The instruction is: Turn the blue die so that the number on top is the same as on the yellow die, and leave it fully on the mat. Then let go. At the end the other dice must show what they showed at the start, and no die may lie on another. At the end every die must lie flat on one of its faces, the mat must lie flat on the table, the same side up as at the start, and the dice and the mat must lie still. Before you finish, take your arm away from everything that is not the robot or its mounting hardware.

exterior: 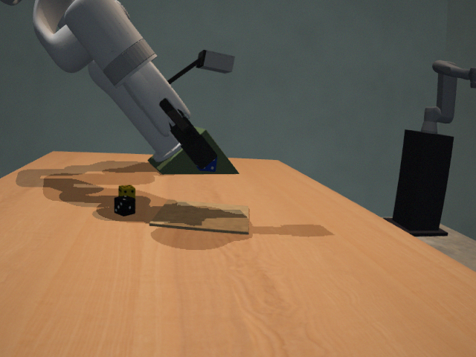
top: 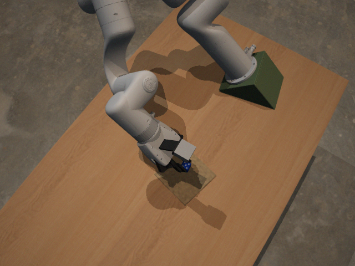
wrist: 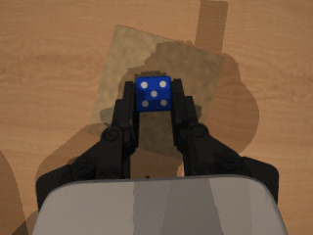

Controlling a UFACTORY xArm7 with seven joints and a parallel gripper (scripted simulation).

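My hand is 10 mm to the right of the tan mat and 100 mm above it. From my hand the other things lie so: black die (110 mm to the right, 90 mm below); then yellow die (70 mm behind, 120 mm to the right, 90 mm below); then blue die (10 mm to the left, 20 mm below).
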